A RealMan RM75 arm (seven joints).
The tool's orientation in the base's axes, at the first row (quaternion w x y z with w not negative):
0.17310, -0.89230, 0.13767, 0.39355
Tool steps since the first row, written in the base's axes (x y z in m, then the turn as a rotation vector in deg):
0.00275, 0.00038, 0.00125, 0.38, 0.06, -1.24
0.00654, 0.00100, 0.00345, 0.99, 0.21, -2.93
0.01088, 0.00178, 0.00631, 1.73, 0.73, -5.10
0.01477, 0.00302, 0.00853, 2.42, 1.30, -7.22
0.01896, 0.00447, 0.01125, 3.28, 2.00, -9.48
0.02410, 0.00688, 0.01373, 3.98, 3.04, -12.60
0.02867, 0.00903, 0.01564, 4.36, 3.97, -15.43
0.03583, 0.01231, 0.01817, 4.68, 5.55, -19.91
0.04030, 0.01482, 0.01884, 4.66, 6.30, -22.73
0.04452, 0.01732, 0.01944, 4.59, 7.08, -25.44
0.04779, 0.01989, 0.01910, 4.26, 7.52, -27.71
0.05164, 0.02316, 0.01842, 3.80, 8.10, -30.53
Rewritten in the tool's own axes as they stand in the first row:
0.00081, -0.00164, -0.00243, 1.17, 0.05, 0.56
0.00157, -0.00409, -0.00604, 2.82, 0.02, 1.29
0.00217, -0.00703, -0.01036, 4.87, -0.30, 2.39
0.00291, -0.01008, -0.01379, 6.85, -0.65, 3.51
0.00344, -0.01353, -0.01764, 9.03, -1.16, 4.66
0.00467, -0.01817, -0.02156, 11.71, -1.74, 6.60
0.00598, -0.02223, -0.02486, 13.98, -2.15, 8.53
0.00840, -0.02843, -0.02977, 17.38, -2.80, 11.80
0.01054, -0.03254, -0.03207, 19.40, -2.90, 13.90
0.01257, -0.03653, -0.03417, 21.30, -3.04, 15.98
0.01467, -0.04003, -0.03503, 22.74, -2.85, 17.81
0.01734, -0.04431, -0.03575, 24.49, -2.64, 20.14

